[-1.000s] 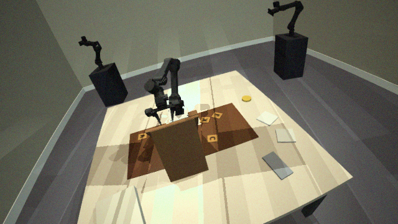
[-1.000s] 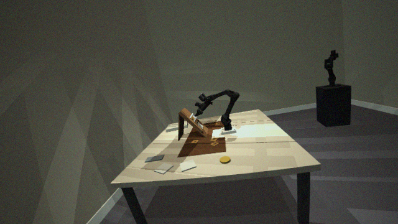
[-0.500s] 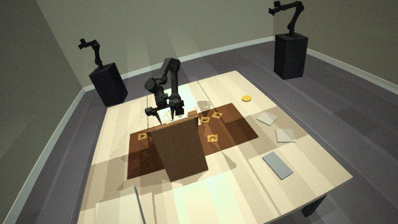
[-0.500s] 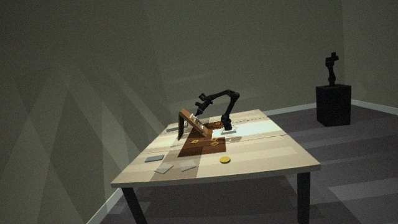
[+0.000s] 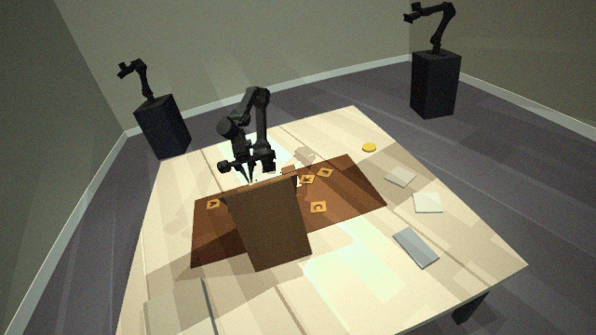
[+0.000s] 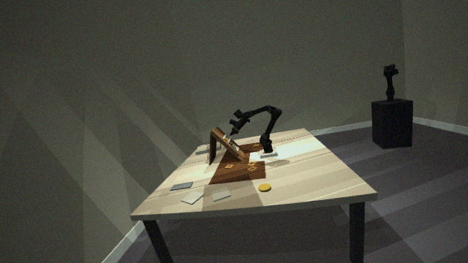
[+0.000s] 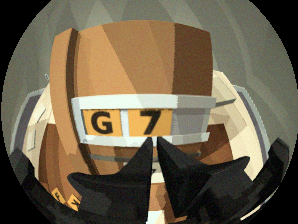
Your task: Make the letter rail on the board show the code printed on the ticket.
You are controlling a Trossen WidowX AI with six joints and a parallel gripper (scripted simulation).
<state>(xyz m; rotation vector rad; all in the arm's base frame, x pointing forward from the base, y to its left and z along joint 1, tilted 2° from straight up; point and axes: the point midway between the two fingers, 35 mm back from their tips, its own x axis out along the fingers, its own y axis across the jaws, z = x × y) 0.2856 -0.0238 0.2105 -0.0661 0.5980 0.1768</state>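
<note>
The orange tile marked 7 lies 3 cm ahead of my gripper tip, 1 cm to the left of it and 2 cm below it. The rest, counted from my gripper tip: brown mat (12 cm behind, 6 cm to the left, 20 cm below); then white ticket (2 cm behind, 11 cm below); then orange tile marked g (2 cm ahead, 7 cm to the left, 2 cm below).
</note>
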